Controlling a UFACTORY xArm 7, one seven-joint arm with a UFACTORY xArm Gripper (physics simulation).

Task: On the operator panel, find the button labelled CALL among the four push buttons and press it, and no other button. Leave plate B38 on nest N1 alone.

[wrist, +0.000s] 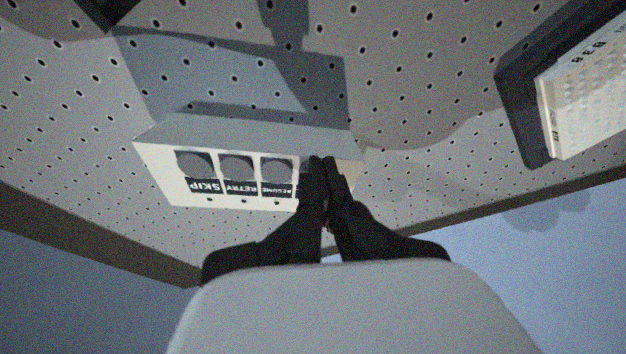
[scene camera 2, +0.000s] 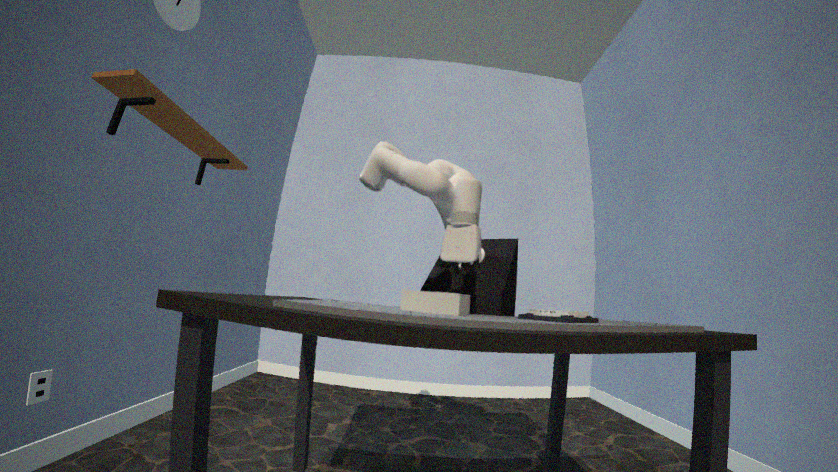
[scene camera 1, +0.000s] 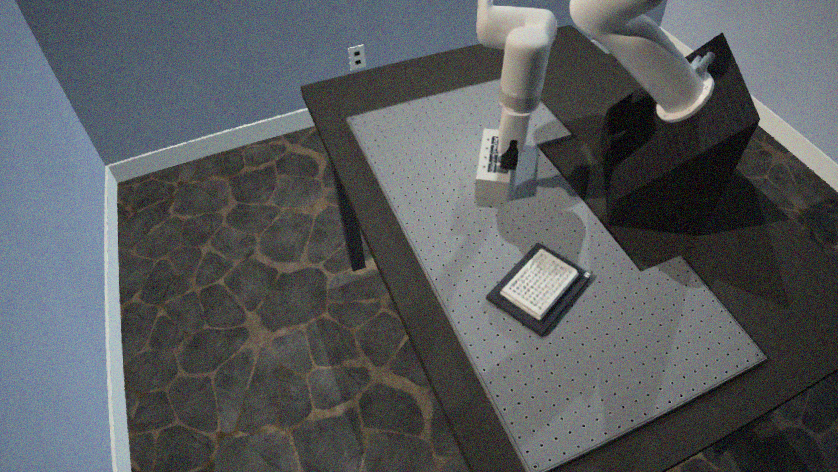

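Where they show: gripper, fingertip midpoint: (wrist: 318, 172) (scene camera 2: 456, 290) (scene camera 1: 508, 166); arm's base, origin of the base link: (scene camera 1: 685, 97).
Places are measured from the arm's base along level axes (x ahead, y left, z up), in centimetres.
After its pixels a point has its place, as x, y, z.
The white operator panel (scene camera 1: 491, 192) @[36.3, -15.2, -18.3] (scene camera 2: 433, 303) @[33.9, -22.5, -17.8] (wrist: 157, 172) @[24.5, -26.1, -15.0] has a row of four round grey buttons. In the wrist view the SKIP button (wrist: 195, 165) @[26.0, -22.8, -14.7], RETRY button (wrist: 236, 167) @[28.0, -20.7, -14.7] and RESUME button (wrist: 276, 170) @[30.1, -18.6, -14.7] show with their labels. The fourth button (wrist: 305, 165) @[31.2, -16.6, -14.8], at the row's right end, is mostly hidden behind the fingers, and its label cannot be read. My gripper (scene camera 1: 509, 166) @[31.8, -15.9, -14.0] (wrist: 318, 172) @[31.8, -15.9, -14.0] is shut and empty, its tips over that fourth button; whether they touch it I cannot tell. Plate B38 (scene camera 1: 538, 283) @[44.4, 7.8, -17.7] (wrist: 590, 110) @[44.0, 5.9, -17.7] lies on nest N1 (scene camera 1: 516, 309) @[50.4, 9.1, -19.1] (wrist: 515, 100) @[39.9, 0.8, -19.1], apart from the gripper.
The panel and nest stand on a grey perforated board (scene camera 1: 615, 375) @[44.9, 28.2, -20.2] on the dark table (scene camera 1: 428, 363) @[68.2, 7.7, -21.5]. The arm's black base block (scene camera 1: 674, 170) @[14.3, 9.7, -4.8] (scene camera 2: 498, 275) @[13.9, 5.5, -7.0] stands beside the board. A wooden shelf (scene camera 2: 175, 126) is on the wall.
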